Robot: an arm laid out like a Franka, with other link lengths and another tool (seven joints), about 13 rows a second.
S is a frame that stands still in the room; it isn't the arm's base.
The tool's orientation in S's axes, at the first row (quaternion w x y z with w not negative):
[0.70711 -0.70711 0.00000 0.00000]
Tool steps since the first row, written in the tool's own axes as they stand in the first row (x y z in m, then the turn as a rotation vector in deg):
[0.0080 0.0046 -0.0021 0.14 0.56 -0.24]
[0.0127 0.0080 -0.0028 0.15 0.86 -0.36]
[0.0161 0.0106 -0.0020 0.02 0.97 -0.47]
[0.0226 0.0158 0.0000 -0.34 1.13 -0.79]
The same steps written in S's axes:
[0.0080 -0.0021 -0.0046 0.14 -0.24 -0.56]
[0.0127 -0.0028 -0.0080 0.15 -0.36 -0.86]
[0.0161 -0.0020 -0.0106 0.02 -0.47 -0.97]
[0.0226 0.0000 -0.0158 -0.34 -0.79 -1.13]

